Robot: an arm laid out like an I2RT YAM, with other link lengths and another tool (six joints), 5 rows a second.
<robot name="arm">
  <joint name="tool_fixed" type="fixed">
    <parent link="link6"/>
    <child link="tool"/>
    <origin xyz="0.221 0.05 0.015" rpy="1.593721 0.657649 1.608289"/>
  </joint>
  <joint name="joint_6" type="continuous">
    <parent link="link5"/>
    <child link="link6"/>
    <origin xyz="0.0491 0 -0.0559"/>
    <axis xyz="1 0 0"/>
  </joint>
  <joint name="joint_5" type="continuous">
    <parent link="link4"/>
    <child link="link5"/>
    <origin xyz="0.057 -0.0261 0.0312"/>
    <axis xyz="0 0 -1"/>
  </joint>
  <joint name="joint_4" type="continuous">
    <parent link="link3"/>
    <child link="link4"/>
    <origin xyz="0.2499 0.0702 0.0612"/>
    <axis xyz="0 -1 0"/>
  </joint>
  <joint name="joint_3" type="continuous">
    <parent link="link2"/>
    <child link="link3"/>
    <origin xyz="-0.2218 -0.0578 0"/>
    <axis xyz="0 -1 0"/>
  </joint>
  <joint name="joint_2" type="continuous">
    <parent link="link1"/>
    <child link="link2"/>
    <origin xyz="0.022 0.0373 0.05"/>
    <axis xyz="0 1 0"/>
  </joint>
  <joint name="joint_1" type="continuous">
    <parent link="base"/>
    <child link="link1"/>
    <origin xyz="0 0 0.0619"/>
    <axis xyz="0 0 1"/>
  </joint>
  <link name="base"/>
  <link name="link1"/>
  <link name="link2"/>
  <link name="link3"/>
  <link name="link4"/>
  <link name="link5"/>
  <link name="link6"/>
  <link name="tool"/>
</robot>
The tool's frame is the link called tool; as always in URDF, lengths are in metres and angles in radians. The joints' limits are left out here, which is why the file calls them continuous.
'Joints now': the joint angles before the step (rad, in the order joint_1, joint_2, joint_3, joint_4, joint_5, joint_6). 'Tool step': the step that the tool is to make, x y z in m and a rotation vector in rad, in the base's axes. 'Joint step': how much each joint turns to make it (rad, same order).
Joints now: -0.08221, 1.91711, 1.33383, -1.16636, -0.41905, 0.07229
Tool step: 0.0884, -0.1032, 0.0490, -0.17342, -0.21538, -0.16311
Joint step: -0.17193, -0.03338, 0.24805, -0.03992, 0.13467, 0.00012
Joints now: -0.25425, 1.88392, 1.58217, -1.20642, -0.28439, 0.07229
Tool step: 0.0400, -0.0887, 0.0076, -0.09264, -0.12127, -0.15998
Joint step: -0.15403, 0.00131, 0.03329, 0.11263, 0.04847, -0.00029
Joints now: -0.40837, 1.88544, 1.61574, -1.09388, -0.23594, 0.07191
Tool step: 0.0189, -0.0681, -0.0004, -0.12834, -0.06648, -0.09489
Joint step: -0.07139, 0.00161, 0.00006, 0.11675, 0.09039, -0.00005
